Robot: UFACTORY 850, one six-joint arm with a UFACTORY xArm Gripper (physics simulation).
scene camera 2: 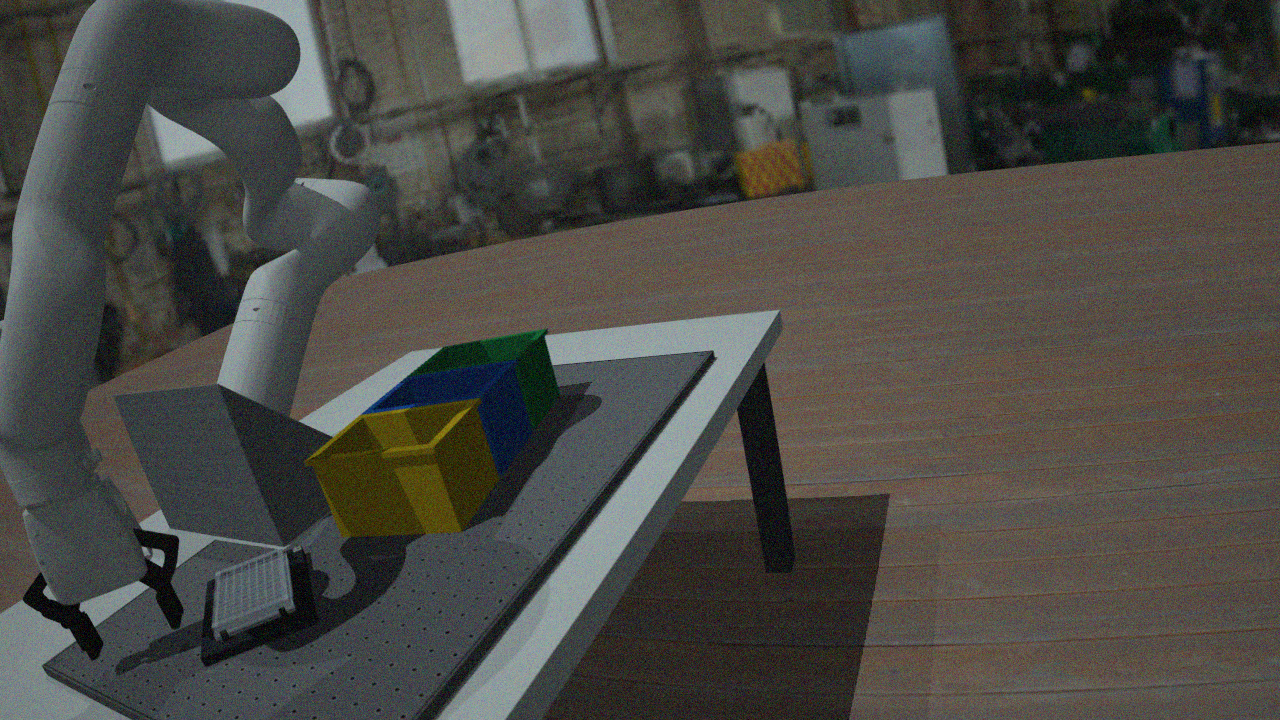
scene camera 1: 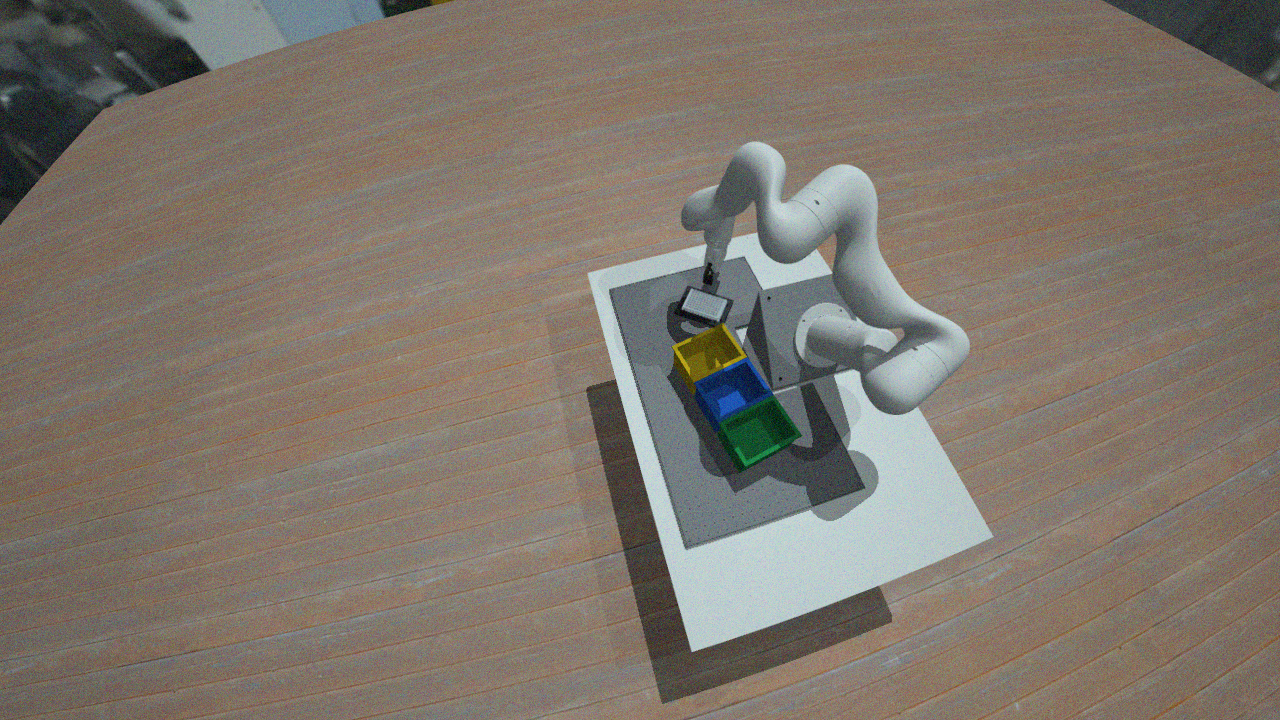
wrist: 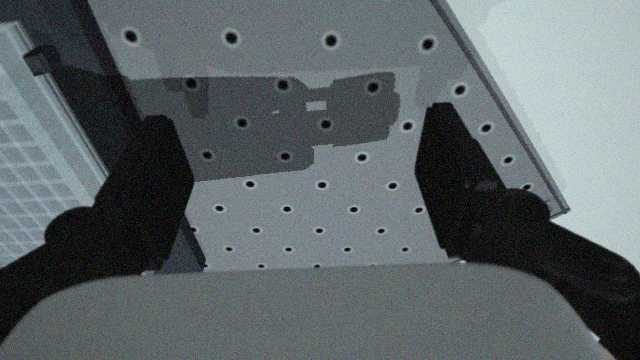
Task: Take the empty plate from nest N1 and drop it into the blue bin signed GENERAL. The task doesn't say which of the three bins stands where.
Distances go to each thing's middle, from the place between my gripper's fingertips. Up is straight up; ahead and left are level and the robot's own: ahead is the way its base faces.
My hand is 7 cm short of the gridded plate (scene camera 2: 249,594), 11 cm to the right of it and 1 cm above it.
